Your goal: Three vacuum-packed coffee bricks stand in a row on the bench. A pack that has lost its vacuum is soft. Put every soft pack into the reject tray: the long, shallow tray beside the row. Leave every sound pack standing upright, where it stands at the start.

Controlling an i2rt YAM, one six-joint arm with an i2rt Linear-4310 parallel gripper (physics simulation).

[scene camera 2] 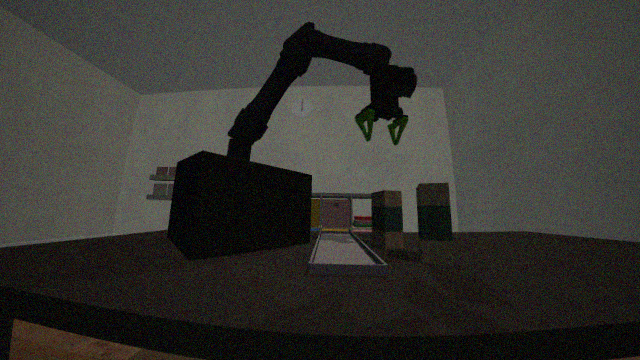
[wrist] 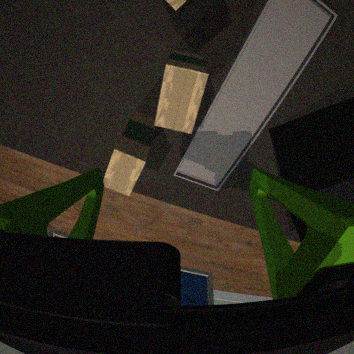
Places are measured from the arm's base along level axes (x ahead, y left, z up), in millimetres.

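Pixels of known places: gripper, fingertip midpoint: (scene camera 2: 382, 143) (wrist: 176, 176); arm's base, origin of the base link: (scene camera 2: 237, 167).
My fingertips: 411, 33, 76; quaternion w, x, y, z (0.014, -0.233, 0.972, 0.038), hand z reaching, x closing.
Note:
Ahead of a thing's pixels: the offset from my fingertips to its top centre, as dx, dy, dz. "*": to the spot under its first point.
The long, shallow grey tray {-121, -12, -264} (scene camera 2: 342, 252) (wrist: 260, 75) lies beside the row of packs. In the wrist view, one pack {-10, -1, -138} (wrist: 181, 99) stands close to the tray's left side, a second pack {+15, +140, -138} (wrist: 125, 171) is lower left near the bench edge, and a third pack {* +51, -87, -138} (wrist: 176, 4) is cut off at the top edge. In the scene view, two tan-topped packs with dark green bands, one left (scene camera 2: 387, 215) and one right (scene camera 2: 434, 212), stand upright right of the tray; the third cannot be made out. My green-fingered gripper (scene camera 2: 382, 142) (wrist: 176, 176) is open and empty, high above the packs. Softness cannot be told.
The arm's black base block (scene camera 2: 240, 205) (wrist: 320, 145) stands on the other side of the tray. A rack (scene camera 2: 345, 194) with coloured items is behind the bench. Wooden floor (wrist: 200, 232) and a blue item (wrist: 194, 287) show beyond the bench edge in the wrist view.

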